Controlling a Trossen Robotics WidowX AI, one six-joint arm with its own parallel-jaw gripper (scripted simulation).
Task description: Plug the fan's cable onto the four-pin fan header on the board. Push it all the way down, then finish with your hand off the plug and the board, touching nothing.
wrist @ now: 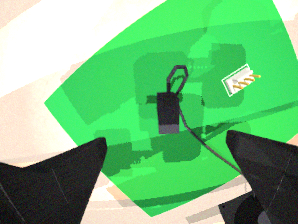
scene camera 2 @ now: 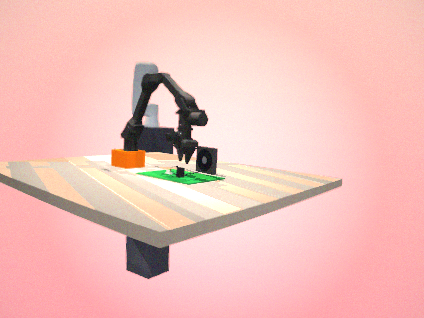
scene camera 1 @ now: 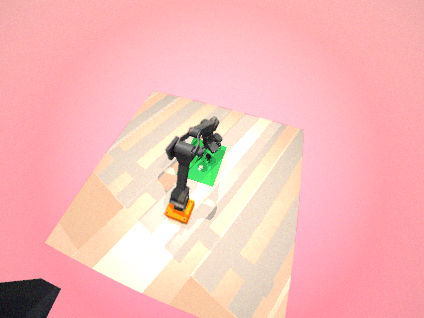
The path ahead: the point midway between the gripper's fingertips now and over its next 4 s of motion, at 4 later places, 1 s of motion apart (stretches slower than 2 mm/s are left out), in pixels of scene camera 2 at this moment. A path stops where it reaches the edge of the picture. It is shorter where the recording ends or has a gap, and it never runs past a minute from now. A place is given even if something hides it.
My gripper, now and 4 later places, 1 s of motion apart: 183, 162; 182, 173; 181, 162; 175, 160; 169, 160
